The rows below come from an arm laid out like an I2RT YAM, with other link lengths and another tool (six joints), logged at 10 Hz.
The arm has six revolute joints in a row. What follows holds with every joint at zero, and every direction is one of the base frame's.
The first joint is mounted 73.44 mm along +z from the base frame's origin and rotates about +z.
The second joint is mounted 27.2 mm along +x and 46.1 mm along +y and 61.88 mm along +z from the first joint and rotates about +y.
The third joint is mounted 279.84 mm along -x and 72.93 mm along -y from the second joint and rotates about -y.
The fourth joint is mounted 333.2 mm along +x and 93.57 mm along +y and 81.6 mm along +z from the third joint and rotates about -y.
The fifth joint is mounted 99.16 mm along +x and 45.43 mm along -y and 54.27 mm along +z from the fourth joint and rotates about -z.
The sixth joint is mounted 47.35 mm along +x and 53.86 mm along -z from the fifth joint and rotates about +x.
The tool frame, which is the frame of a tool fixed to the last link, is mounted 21 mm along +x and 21 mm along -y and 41 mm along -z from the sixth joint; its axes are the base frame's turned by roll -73.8, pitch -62.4 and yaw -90 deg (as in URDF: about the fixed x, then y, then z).
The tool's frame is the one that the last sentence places.
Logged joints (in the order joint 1, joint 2, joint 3, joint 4, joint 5, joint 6), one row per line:
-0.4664 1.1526 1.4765 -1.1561 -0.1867 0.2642
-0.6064 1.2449 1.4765 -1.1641 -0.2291 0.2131
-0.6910 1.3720 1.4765 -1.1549 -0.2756 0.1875
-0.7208 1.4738 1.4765 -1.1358 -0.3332 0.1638
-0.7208 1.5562 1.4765 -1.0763 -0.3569 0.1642
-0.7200 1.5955 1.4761 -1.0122 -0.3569 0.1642
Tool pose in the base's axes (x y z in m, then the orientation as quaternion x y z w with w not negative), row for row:
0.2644 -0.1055 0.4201 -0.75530 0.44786 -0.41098 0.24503
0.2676 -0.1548 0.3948 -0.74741 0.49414 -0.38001 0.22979
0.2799 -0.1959 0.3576 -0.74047 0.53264 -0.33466 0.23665
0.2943 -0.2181 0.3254 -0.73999 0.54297 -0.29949 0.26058
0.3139 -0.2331 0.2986 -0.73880 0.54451 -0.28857 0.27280
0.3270 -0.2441 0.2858 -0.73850 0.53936 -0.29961 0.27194
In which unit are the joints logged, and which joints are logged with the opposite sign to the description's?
The joints are logged in radians. Opposite sign: none.
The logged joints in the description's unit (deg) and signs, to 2 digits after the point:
-26.72 66.04 84.60 -66.24 -10.70 15.14
-34.74 71.33 84.60 -66.70 -13.13 12.21
-39.59 78.61 84.60 -66.17 -15.79 10.74
-41.30 84.44 84.60 -65.08 -19.09 9.39
-41.30 89.16 84.60 -61.67 -20.45 9.41
-41.25 91.42 84.57 -57.99 -20.45 9.41

